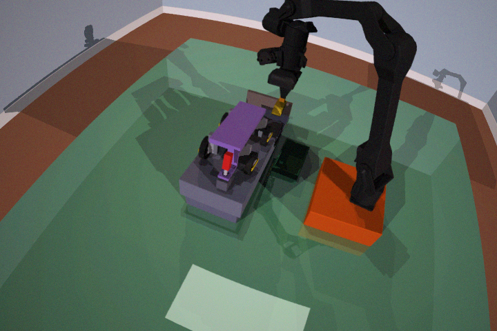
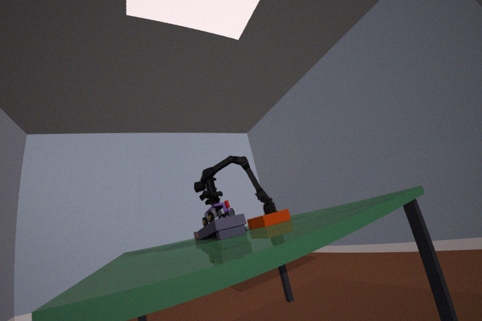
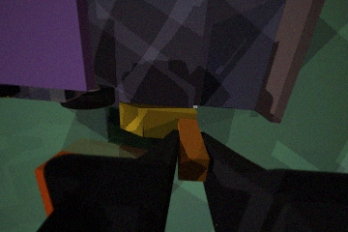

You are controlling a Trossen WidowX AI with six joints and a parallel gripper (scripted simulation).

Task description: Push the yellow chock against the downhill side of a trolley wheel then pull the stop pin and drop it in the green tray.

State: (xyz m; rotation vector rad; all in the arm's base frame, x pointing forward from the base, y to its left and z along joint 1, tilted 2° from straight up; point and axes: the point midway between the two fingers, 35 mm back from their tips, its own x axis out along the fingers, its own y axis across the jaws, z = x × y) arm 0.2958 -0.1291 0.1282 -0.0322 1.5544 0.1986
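The stop pin lies 280 mm to the left of my gripper tip and 10 mm below it. The rest, counted from my gripper tip: purple trolley 40 mm ahead, 170 mm to the left, 30 mm below; green tray 80 mm behind, 70 mm to the left, 160 mm below; yellow chock 20 mm to the left, 10 mm below.
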